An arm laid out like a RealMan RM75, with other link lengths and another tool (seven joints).
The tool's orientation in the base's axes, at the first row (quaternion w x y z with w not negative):
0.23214, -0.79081, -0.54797, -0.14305
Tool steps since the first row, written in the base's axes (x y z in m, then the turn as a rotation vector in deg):
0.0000, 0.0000, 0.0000, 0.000, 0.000, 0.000
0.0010, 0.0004, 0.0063, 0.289, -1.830, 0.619
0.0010, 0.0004, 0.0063, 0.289, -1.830, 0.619
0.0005, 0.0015, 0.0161, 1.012, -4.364, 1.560
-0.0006, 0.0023, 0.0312, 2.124, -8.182, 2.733
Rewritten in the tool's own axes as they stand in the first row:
0.0000, 0.0000, 0.0000, 0.000, 0.000, 0.000
0.0037, -0.0005, -0.0052, -1.063, 0.673, -1.494
0.0037, -0.0005, -0.0052, -1.063, 0.673, -1.494
0.0091, -0.0034, -0.0129, -2.380, 1.889, -3.643
0.0166, -0.0078, -0.0253, -4.473, 3.793, -6.673

